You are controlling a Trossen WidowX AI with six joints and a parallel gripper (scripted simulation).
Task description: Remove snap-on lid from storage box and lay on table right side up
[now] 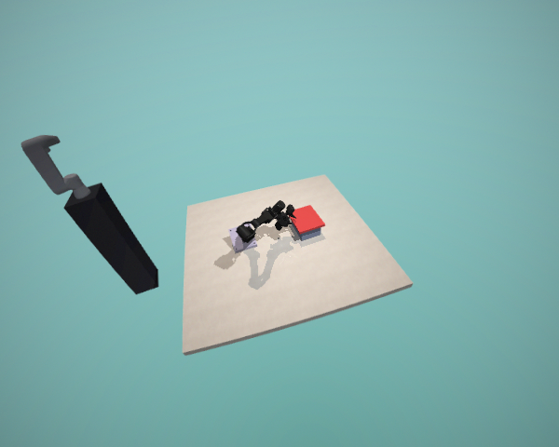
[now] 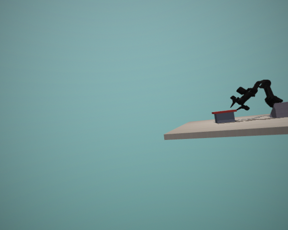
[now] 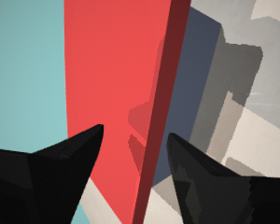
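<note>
Now: gripper tip 80 mm short of the red lid and 10 mm above it. From my gripper tip the other things lie so: storage box (80 mm ahead, 60 mm below).
</note>
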